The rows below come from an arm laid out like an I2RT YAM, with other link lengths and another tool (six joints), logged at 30 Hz.
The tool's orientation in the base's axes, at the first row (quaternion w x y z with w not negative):
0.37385, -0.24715, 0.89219, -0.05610
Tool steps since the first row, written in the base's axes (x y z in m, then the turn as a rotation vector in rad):
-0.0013, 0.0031, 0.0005, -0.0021, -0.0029, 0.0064
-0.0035, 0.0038, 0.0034, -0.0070, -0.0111, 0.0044
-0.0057, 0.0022, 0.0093, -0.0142, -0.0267, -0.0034
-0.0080, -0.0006, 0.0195, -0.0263, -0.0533, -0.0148
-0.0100, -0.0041, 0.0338, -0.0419, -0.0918, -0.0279
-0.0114, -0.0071, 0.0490, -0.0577, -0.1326, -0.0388
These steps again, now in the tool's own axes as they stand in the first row. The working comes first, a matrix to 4 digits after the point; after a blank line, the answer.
The tool's axes in the first row as the columns of a matrix, in the base's axes (used below as rounded here):
-0.5983, -0.3991, 0.6948
-0.4830, 0.8715, 0.0847
-0.6394, -0.2849, -0.7142

-0.0010, 0.0031, -0.0010, -0.0014, -0.0035, -0.0063
-0.0019, 0.0037, -0.0045, 0.0067, -0.0081, -0.0089
-0.0036, 0.0015, -0.0104, 0.0236, -0.0166, -0.0097
-0.0074, -0.0029, -0.0195, 0.0509, -0.0317, -0.0122
-0.0136, -0.0092, -0.0314, 0.0872, -0.0553, -0.0170
-0.0211, -0.0156, -0.0435, 0.1234, -0.0815, -0.0236

